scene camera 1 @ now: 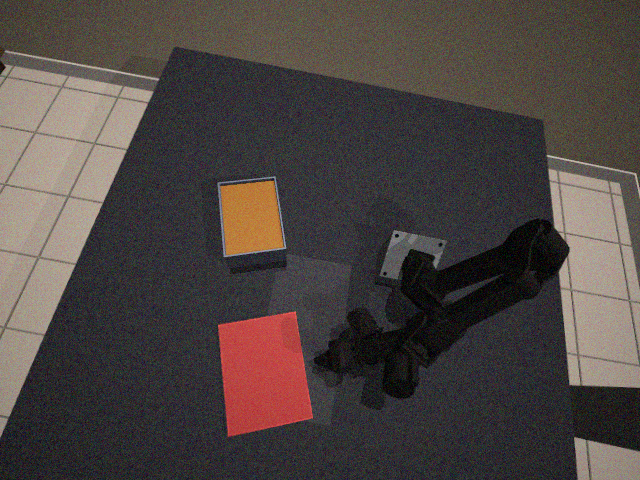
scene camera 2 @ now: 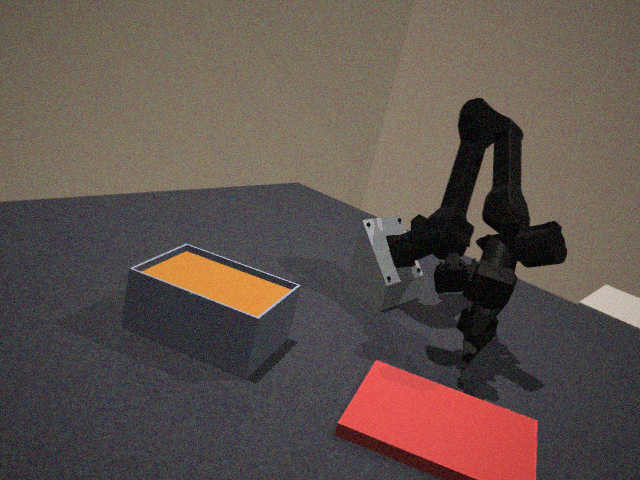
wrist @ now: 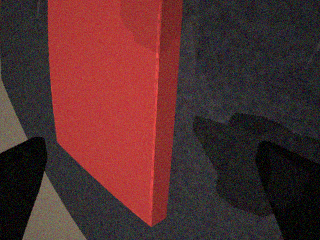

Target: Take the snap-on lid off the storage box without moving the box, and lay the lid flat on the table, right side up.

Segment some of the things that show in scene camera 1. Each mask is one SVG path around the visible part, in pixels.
The gripper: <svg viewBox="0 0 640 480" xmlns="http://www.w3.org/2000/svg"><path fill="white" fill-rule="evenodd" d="M385 327L379 328L374 318L364 307L348 312L347 321L358 333L355 335L354 348L351 349L351 344L346 339L329 341L329 350L316 357L314 364L338 374L352 371L355 364L365 367L385 363L386 354L382 345L384 333L381 333Z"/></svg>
A lid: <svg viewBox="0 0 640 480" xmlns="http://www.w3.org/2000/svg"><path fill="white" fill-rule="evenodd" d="M296 312L218 325L228 436L241 433L246 434L313 418Z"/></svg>
